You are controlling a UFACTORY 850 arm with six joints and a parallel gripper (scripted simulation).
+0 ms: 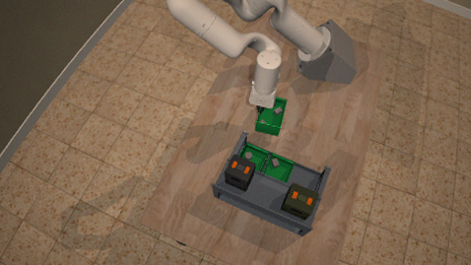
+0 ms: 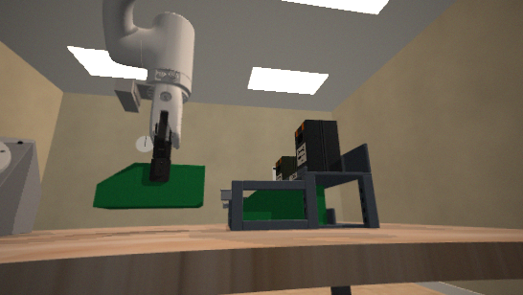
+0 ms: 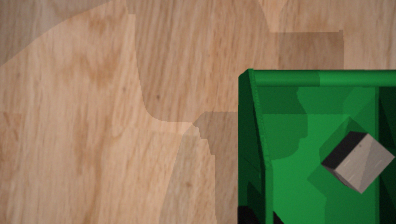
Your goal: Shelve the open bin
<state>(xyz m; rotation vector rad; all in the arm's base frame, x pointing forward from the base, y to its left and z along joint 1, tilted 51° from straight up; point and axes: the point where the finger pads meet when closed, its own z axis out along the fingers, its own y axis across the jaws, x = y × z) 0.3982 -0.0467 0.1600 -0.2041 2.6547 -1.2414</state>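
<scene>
Now: the green bin 1 cm behind my hand, 5 cm to the left of it and 2 cm below it. Round my hand: olive box: 36 cm ahead, 24 cm to the left, 4 cm above; then grey shelf: 27 cm ahead, 13 cm to the left, 4 cm below; then black box: 32 cm ahead, 1 cm to the left, 6 cm above.
</scene>
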